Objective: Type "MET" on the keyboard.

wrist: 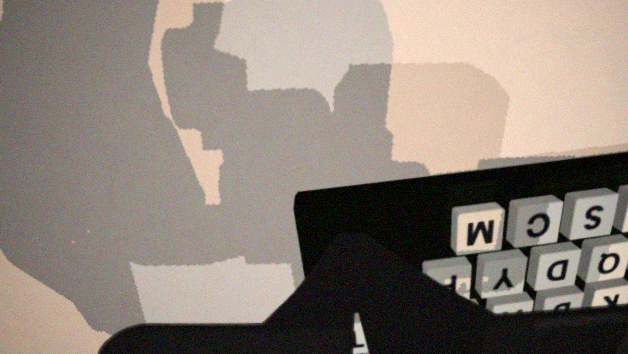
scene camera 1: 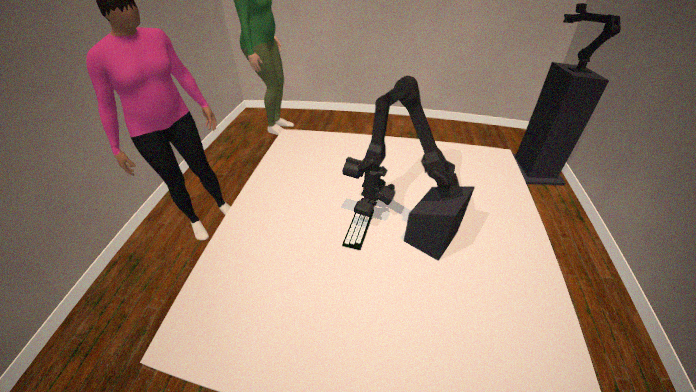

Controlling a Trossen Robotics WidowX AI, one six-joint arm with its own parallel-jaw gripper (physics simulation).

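Pixels of known places: gripper, fingertip midpoint: (wrist: pixel 350 246); arm's base at its link origin: (scene camera 1: pixel 451 193).
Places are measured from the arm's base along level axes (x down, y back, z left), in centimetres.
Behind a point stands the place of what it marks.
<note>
A black keyboard (scene camera 1: pixel 353 246) @(z 8.0, x 18.5, y -31.8 cm) (wrist: pixel 380 205) @(z -7.8, x 18.5, y -25.4 cm) with pale keys lies on the white surface, its letters upside down in the wrist view. There the M key (wrist: pixel 478 230) @(z -5.2, x 18.0, y -27.1 cm) is at the left end of the top visible row, beside the C and S keys. My gripper (scene camera 1: pixel 364 207) @(z -9.2, x 18.5, y -26.4 cm) (wrist: pixel 350 246) @(z -9.2, x 18.5, y -26.4 cm) is shut and empty, pointing down over the keyboard's far end in the scene view. Its fingers cover lower-row keys in the wrist view. A sliver of a pale key (wrist: pixel 359 340) @(z -10.1, x 18.0, y -29.9 cm) shows through a narrow gap, its letter mostly hidden. The E key does not show; T cannot be made out for certain. Contact is unclear.
The arm stands on a dark angular base (scene camera 1: pixel 435 225) @(z 9.9, x 4.3, y -6.3 cm) right of the keyboard. A person in pink (scene camera 1: pixel 145 80) stands at the left, another in green (scene camera 1: pixel 260 30) at the back. A dark pedestal (scene camera 1: pixel 565 120) with a second arm (scene camera 1: pixel 597 42) stands at the back right.
</note>
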